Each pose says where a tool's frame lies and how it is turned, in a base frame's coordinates. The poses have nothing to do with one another.
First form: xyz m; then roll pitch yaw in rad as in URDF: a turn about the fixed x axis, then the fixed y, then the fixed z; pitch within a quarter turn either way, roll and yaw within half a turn.
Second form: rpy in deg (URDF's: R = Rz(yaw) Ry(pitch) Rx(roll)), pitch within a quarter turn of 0, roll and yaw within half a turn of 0; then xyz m. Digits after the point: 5 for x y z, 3 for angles.
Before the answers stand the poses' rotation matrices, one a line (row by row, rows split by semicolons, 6 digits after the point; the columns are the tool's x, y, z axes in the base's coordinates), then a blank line. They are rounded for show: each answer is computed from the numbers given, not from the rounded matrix.
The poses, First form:
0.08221 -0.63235 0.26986 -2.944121 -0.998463 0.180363
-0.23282 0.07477 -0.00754 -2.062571 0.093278 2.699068
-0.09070 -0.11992 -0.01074 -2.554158 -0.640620 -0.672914
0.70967 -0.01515 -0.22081 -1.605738 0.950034 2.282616
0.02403 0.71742 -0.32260 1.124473 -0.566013 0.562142
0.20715 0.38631 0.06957 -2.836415 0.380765 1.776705
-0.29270 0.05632 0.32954 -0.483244 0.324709 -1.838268
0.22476 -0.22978 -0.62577 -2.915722 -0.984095 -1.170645
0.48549 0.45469 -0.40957 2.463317 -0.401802 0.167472
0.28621 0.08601 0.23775 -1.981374 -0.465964 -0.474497
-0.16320 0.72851 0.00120 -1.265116 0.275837 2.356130
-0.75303 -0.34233 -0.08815 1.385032 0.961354 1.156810
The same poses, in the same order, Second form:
0.532810 0.338151 0.775737; 0.097155 -0.935074 0.340877; 0.840640 -0.106256 -0.531070
-0.899745 0.276399 -0.337732; 0.426361 0.391547 -0.815418; -0.093143 -0.877664 -0.470138
0.626956 -0.259740 0.734480; -0.499689 -0.857379 0.123336; 0.597693 -0.444338 -0.667328
-0.379945 0.557473 -0.738150; 0.440415 -0.592717 -0.674331; -0.813435 -0.581300 -0.020320
0.714160 -0.639369 0.284926; 0.449876 0.107395 -0.886610; 0.536271 0.761363 0.364334
-0.189814 0.956475 -0.221644; 0.908769 0.085707 -0.408403; -0.371631 -0.278944 -0.885483
-0.250483 0.893185 0.373469; -0.914044 -0.091061 -0.395261; -0.319033 -0.440373 0.839220
0.215666 -0.824954 0.522435; -0.509882 -0.551433 -0.660259; 0.832771 -0.123985 -0.539555
0.907481 -0.112155 0.404844; 0.153415 -0.808665 -0.567913; 0.391077 0.577480 -0.716642
0.794690 0.184071 0.578434; -0.408181 -0.543257 0.733662; 0.449284 -0.819140 -0.356586
-0.680333 -0.029169 -0.732323; 0.680420 -0.396451 -0.616324; -0.272352 -0.917592 0.289566
0.230259 0.155072 0.960694; 0.524056 0.812082 -0.256689; -0.819967 0.562562 0.105723

-168.686 -57.208 10.334 0.08221 -0.63235 0.26986
-118.177 5.344 154.645 -0.23282 0.07477 -0.00754
-146.342 -36.705 -38.555 -0.09070 -0.11992 -0.01074
-92.002 54.433 130.784 0.70967 -0.01515 -0.22081
64.428 -32.430 32.208 0.02403 0.71742 -0.32260
-162.515 21.816 101.798 0.20715 0.38631 0.06957
-27.688 18.604 -105.325 -0.29270 0.05632 0.32954
-167.059 -56.384 -67.073 0.22476 -0.22978 -0.62577
141.138 -23.022 9.595 0.48549 0.45469 -0.40957
-113.524 -26.698 -27.187 0.28621 0.08601 0.23775
-72.486 15.804 134.996 -0.16320 0.72851 0.00120
79.356 55.082 66.280 -0.75303 -0.34233 -0.08815

